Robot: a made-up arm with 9 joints.
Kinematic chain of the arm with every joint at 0, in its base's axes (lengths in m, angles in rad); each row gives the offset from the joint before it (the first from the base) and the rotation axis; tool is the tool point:
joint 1: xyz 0 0 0.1 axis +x
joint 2: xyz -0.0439 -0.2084 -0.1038 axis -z
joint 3: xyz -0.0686 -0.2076 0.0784 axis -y
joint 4: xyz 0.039 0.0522 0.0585 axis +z
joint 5: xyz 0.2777 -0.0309 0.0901 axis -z
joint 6: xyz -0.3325 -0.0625 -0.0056 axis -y
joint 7: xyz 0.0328 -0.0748 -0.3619 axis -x
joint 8: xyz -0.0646 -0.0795 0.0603 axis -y
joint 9: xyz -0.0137 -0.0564 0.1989 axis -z
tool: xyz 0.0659 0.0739 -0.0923
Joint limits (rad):
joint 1: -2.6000..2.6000
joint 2: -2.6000..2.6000
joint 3: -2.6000..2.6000
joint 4: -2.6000..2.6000
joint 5: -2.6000..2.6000
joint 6: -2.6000..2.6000
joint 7: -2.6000..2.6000
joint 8: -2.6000..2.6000
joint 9: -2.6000..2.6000
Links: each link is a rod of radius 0.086 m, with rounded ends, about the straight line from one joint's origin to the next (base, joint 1, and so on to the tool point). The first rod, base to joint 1, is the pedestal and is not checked.
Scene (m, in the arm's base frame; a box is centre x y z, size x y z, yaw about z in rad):
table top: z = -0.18
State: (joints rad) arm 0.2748 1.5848 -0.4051 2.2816 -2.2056 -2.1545 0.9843 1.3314 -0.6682
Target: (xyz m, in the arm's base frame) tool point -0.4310 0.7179 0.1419
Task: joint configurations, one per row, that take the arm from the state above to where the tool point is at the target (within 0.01 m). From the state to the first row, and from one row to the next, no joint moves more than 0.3 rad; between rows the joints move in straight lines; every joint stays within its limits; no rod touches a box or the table.
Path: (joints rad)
1: 0.0015 1.6919 -0.2446 2.0666 -2.1007 -2.1293 1.0160 1.3383 -0.6764
2: -0.2719 1.7990 -0.0840 1.8516 -1.9958 -2.1041 1.0477 1.3453 -0.6846
3: -0.5452 1.9061 0.0765 1.6367 -1.8909 -2.0790 1.0794 1.3522 -0.6927
4: -0.8185 2.0132 0.2370 1.4217 -1.7860 -2.0538 1.1112 1.3592 -0.7009
5: -1.0918 2.1202 0.3975 1.2067 -1.6811 -2.0286 1.1429 1.3661 -0.7091
6: -1.3652 2.2273 0.5581 0.9917 -1.5762 -2.0034 1.1746 1.3731 -0.7173
7: -1.6385 2.3344 0.7186 0.7767 -1.4713 -1.9783 1.2063 1.3800 -0.7254

